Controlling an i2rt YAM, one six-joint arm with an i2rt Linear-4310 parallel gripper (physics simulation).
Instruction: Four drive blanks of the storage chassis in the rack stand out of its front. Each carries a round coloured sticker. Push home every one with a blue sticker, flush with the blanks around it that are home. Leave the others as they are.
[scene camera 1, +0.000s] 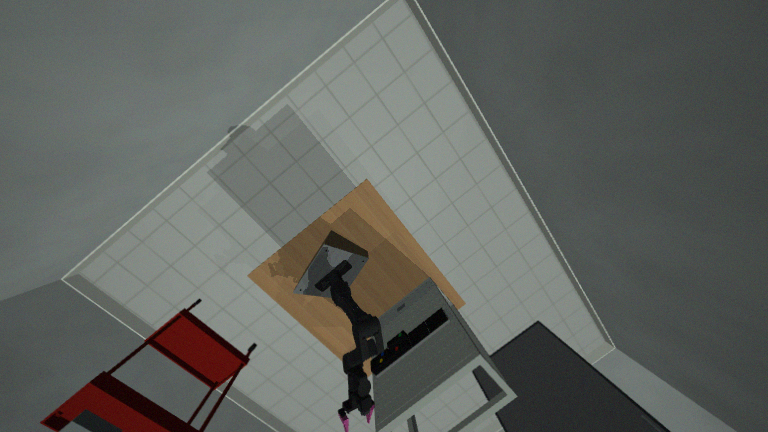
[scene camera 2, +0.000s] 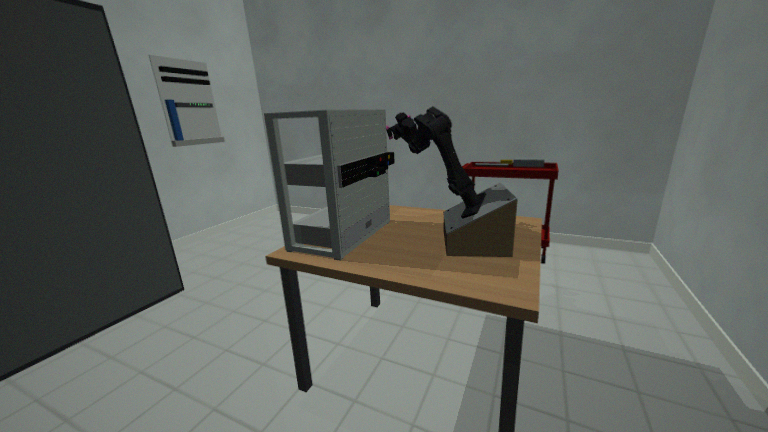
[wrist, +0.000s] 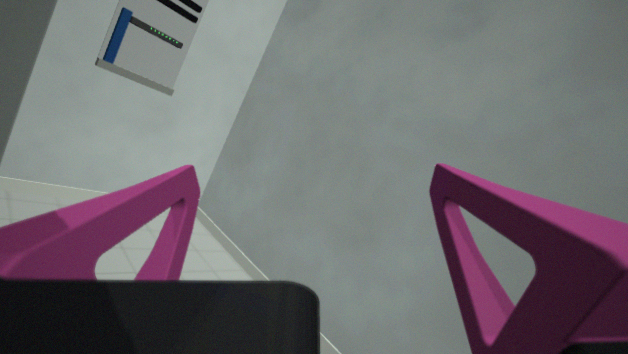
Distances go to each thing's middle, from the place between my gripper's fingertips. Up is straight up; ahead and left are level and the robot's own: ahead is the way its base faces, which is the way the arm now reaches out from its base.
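My hand's 230 mm above the grey rack (scene camera 2: 353, 142), and it's also 70 mm short of the rack and 360 mm to the right of it.
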